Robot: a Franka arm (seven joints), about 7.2 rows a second.
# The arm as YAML. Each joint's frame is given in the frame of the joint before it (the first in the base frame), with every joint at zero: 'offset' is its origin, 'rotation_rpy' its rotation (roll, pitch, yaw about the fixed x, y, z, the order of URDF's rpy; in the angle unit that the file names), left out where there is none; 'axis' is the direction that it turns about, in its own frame. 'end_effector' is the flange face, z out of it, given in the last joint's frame.
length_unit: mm
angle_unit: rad
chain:
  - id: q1
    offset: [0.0, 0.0, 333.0]
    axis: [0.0, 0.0, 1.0]
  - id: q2
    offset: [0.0, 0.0, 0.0]
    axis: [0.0, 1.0, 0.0]
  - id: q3
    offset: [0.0, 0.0, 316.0]
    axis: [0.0, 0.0, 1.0]
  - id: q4
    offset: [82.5, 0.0, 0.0]
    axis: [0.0, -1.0, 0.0]
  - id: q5
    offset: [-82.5, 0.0, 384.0]
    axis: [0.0, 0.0, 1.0]
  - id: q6
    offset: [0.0, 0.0, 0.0]
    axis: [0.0, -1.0, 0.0]
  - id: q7
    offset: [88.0, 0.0, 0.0]
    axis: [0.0, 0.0, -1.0]
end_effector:
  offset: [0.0, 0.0, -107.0]
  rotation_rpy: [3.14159, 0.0, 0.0]
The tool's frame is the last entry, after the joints.
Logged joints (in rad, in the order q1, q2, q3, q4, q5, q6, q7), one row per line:
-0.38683 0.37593 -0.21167 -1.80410 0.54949 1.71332 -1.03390
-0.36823 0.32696 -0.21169 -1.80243 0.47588 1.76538 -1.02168
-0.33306 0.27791 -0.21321 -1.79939 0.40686 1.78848 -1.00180
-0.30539 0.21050 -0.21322 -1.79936 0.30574 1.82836 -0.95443
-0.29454 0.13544 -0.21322 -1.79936 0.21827 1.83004 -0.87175
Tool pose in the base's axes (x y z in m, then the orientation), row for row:
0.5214 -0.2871 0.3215 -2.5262 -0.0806 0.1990
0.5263 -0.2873 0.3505 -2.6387 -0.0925 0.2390
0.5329 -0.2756 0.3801 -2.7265 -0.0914 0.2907
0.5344 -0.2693 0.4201 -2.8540 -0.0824 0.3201
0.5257 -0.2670 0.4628 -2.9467 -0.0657 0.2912
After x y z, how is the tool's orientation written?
As angles about the fixed x, y, z axes (roll, pitch, yaw), in radians.
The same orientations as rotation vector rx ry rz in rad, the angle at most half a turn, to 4 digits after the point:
-2.5059 -0.2826 -0.0216
-2.6089 -0.3448 -0.0403
-2.6853 -0.4195 -0.0401
-2.8053 -0.4701 -0.0501
-2.9064 -0.4357 -0.0539

